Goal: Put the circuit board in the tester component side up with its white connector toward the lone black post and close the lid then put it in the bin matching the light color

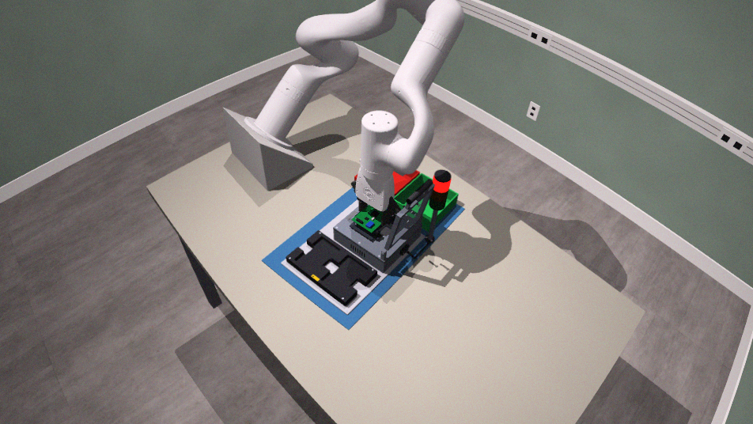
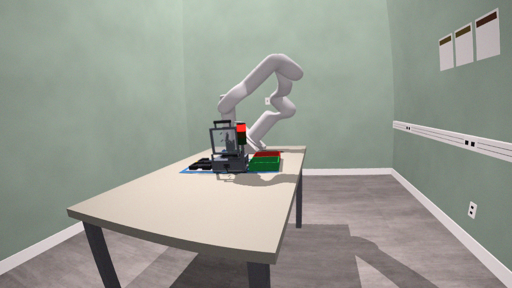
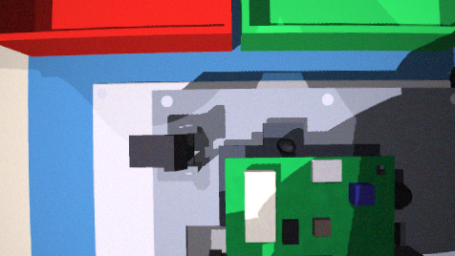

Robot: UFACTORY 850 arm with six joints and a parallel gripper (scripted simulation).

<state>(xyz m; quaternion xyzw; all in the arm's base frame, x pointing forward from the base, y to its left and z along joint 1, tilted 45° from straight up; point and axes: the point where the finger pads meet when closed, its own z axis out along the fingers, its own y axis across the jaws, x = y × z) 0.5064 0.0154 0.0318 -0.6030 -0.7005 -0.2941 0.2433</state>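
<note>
Right now my hand is 180 mm to the right of the red bin, 130 mm past it and 90 mm above it. The rest, counted from my hand: black latch part 70 mm behind, 50 mm to the left, 10 mm below; then lid 110 mm ahead, 80 mm above, 20 mm to the left; then green circuit board 10 mm below.
</note>
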